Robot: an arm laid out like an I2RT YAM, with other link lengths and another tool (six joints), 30 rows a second.
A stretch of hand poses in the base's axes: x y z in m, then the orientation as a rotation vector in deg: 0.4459 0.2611 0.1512 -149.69 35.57 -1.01; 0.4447 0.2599 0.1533 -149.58 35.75 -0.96; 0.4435 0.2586 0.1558 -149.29 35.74 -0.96; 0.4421 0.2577 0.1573 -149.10 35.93 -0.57; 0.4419 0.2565 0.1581 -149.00 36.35 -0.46; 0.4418 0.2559 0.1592 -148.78 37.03 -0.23; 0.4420 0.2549 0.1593 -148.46 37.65 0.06; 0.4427 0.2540 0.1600 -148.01 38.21 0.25; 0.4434 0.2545 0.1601 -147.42 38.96 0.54; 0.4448 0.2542 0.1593 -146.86 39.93 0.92
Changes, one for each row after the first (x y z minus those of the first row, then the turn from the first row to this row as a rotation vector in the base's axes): -0.0012 -0.0012 0.0021 0.08 0.05 -0.13; -0.0024 -0.0025 0.0046 0.36 -0.01 -0.17; -0.0038 -0.0034 0.0061 0.57 0.26 -0.27; -0.0040 -0.0046 0.0069 0.61 0.41 -0.56; -0.0041 -0.0052 0.0080 0.73 0.67 -1.02; -0.0039 -0.0062 0.0081 0.96 0.94 -1.46; -0.0032 -0.0071 0.0088 1.31 1.10 -1.89; -0.0025 -0.0066 0.0089 1.77 1.36 -2.46; -0.0011 -0.0069 0.0081 2.16 1.72 -3.16
